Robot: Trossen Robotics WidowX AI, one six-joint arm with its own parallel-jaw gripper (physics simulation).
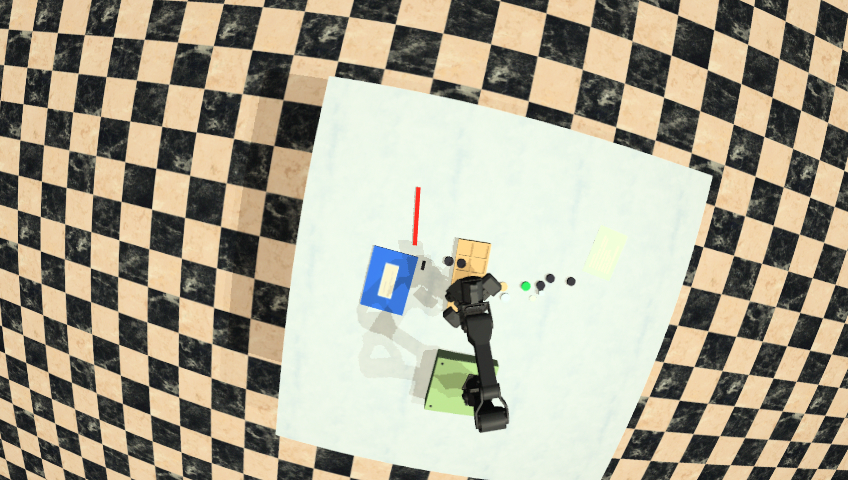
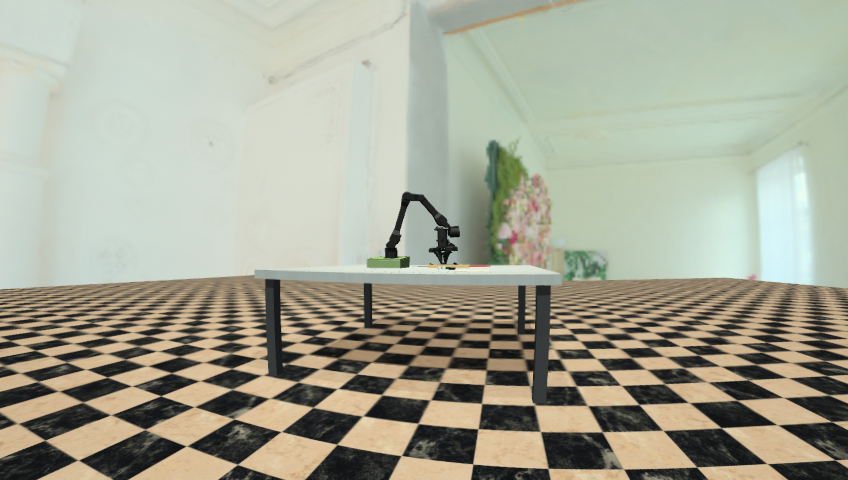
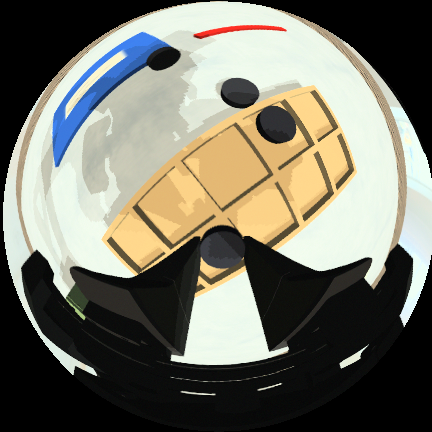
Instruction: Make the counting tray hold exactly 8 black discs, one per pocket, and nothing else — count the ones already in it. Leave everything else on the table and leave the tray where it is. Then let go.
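Observation:
The tan counting tray [image 1: 474,249] [image 3: 227,165] has two rows of pockets; its near end is partly hidden by the gripper. One black disc [image 1: 461,262] [image 3: 276,124] sits in a pocket on the side toward the blue piece. Another black disc [image 1: 448,261] [image 3: 240,92] lies on the table beside that edge. A black piece [image 1: 423,265] [image 3: 164,58] is near the blue piece. More black discs [image 1: 540,285] [image 1: 549,277] [image 1: 570,281] lie right of the tray. My gripper [image 1: 470,291] [image 2: 443,262] [image 3: 221,241] is shut on a black disc [image 3: 222,252], above the tray's nearer part.
A blue piece [image 1: 374,267] [image 3: 137,42] with a pale centre lies left of the tray. A red bar [image 1: 416,215] [image 3: 240,30] lies behind. A green disc [image 1: 525,285] and small pale pieces [image 1: 504,297] [image 1: 532,297] are on the right. The green base [image 1: 446,386] stands nearer.

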